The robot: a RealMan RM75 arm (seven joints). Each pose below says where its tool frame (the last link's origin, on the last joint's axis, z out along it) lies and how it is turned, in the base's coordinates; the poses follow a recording.
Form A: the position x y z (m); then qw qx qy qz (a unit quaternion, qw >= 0).
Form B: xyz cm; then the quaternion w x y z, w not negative. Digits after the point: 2 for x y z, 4 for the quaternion.
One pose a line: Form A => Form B
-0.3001, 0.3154, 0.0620, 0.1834, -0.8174, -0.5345, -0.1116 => -30.01, 31.54, 6.20, 0.1834, -0.8174, -0.5345, -0.1116
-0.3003, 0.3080, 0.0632, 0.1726, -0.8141, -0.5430, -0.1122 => -30.03, 30.80, 6.32, 0.1726, -0.8141, -0.5430, -0.1122
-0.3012, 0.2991, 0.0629, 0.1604, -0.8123, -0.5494, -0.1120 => -30.12, 29.91, 6.29, 0.1604, -0.8123, -0.5494, -0.1120
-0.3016, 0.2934, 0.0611, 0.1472, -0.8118, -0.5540, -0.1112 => -30.16, 29.34, 6.11, 0.1472, -0.8118, -0.5540, -0.1112
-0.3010, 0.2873, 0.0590, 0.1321, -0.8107, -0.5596, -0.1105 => -30.10, 28.73, 5.90, 0.1321, -0.8107, -0.5596, -0.1105
